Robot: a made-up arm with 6 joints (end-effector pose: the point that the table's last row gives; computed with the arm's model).
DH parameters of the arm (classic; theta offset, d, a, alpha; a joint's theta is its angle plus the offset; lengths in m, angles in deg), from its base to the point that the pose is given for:
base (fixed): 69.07 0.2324 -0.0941 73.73
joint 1: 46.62 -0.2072 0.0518 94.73
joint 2: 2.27 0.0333 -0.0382 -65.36
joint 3: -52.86 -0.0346 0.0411 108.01
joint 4: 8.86 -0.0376 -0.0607 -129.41
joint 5: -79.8 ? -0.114 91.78
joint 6: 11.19 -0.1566 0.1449 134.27
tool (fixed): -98.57 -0.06 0 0
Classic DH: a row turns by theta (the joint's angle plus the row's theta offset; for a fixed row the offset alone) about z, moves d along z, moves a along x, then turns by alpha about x.
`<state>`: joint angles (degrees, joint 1 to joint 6).
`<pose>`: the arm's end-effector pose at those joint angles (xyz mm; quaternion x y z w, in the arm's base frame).
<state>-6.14 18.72 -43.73 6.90 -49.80 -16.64</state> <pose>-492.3 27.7 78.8 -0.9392 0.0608 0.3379 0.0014</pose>
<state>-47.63 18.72 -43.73 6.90 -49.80 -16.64</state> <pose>-501.8 35.1 118.2 0.8317 -0.2576 -0.4106 0.2708</pose>
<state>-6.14 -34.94 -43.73 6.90 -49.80 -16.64</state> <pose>-324.4 -179.1 5.1 0.9438 0.2101 -0.0562 0.2487</pose>
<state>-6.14 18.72 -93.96 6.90 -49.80 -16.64</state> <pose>-485.4 -76.9 184.4 0.8203 -0.0532 -0.3918 0.4133</pose>
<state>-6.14 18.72 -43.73 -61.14 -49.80 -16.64</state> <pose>-449.8 -92.3 169.2 -0.6837 -0.3133 0.6079 0.2546</pose>
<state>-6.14 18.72 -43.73 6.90 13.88 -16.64</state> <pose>-477.8 151.3 93.6 -0.8218 -0.1617 0.2569 0.4821</pose>
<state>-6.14 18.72 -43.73 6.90 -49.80 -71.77</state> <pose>-619.4 82.8 59.0 -0.8292 0.4681 0.2337 0.1969</pose>
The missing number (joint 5, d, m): -0.2943
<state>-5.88 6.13 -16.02 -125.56 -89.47 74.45</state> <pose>-363.5 -57.8 130.9 0.0125 -0.9867 -0.1577 0.0365</pose>
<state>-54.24 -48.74 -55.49 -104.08 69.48 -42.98</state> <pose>-125.9 83.5 422.1 -0.0554 0.4850 0.7231 0.4887</pose>
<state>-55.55 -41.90 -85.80 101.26 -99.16 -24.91</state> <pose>-229.5 -308.2 280.7 0.2308 -0.0938 0.8203 0.5148</pose>
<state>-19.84 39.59 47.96 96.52 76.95 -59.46</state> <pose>69.5 306.8 221.6 -0.3451 0.1499 -0.5624 0.7363</pose>
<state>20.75 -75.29 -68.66 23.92 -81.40 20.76</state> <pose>-92.1 -138.4 108.2 0.6223 -0.0809 0.4184 0.6566</pose>
